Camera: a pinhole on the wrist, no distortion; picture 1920 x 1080 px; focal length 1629.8 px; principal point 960.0 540.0 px. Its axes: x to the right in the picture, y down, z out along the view. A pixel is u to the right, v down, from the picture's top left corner.
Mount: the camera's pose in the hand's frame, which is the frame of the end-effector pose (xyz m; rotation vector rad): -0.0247 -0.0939 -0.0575 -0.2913 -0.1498 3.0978
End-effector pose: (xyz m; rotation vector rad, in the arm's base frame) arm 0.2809 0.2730 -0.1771 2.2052 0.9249 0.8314
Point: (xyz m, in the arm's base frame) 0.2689 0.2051 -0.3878
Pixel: 1416.3 576.4
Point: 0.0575 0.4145 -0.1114
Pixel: behind the camera
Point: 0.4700 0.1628 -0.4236
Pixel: 792.3 141.2
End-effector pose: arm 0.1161 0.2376 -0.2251 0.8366 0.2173 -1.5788
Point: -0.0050 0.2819 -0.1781
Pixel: 1260.9 563.7
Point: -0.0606 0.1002 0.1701
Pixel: 1056.2 100.8
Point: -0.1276 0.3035 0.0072
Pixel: 1598.7 775.9
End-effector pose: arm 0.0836 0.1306 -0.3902 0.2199 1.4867 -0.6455
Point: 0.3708 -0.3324 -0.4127
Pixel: 139.0 767.8
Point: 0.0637 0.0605 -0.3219
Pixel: 1079.1 210.1
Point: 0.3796 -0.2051 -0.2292
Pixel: 830.7 592.3
